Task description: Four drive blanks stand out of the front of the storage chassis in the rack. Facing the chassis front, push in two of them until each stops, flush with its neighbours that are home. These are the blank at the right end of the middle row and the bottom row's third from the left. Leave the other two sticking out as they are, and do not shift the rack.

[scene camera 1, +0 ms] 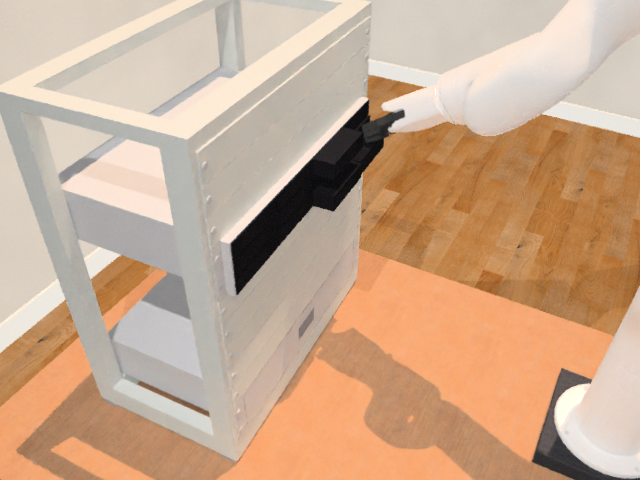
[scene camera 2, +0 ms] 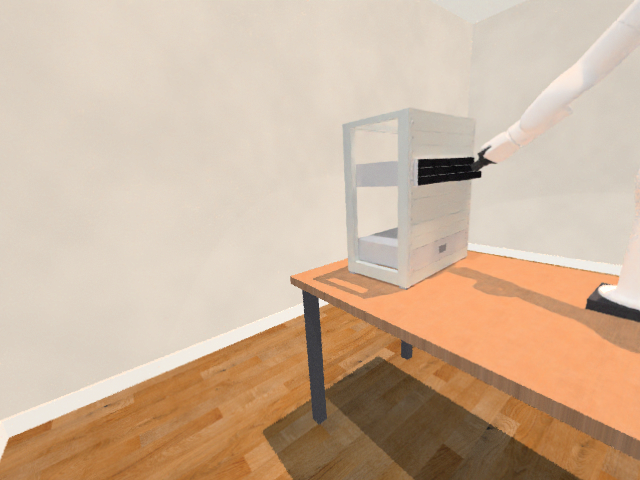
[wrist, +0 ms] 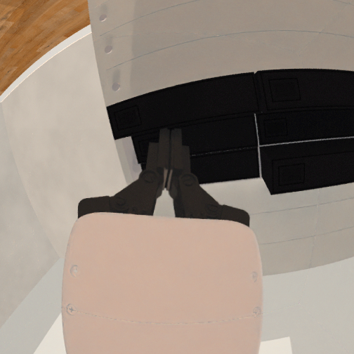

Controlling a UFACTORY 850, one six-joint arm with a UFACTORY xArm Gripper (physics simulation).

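The rack [scene camera 1: 178,206] [scene camera 2: 405,206] holds the chassis with black blanks; the wrist view shows them upside down. The middle row's right-end blank [wrist: 220,135] looks about level with its middle-row neighbour. The bottom row's third blank [scene camera 1: 330,198] [wrist: 325,90] sticks out beneath the protruding top-row blank [scene camera 1: 338,147] [wrist: 312,172]. The bottom row's right-end blank [scene camera 1: 373,149] [wrist: 190,100] also sticks out. My gripper [scene camera 1: 365,132] [scene camera 2: 474,167] [wrist: 168,140] is shut and empty, its tips over the middle right-end blank's outer part. Contact is hidden.
The rack stands on the orange-topped table [scene camera 1: 439,330] [scene camera 2: 439,330]. The arm's white base on a black plate [scene camera 1: 550,434] [scene camera 2: 610,307] stands in front of the rack. The protruding top-row and bottom-row blanks lie close beside the fingers.
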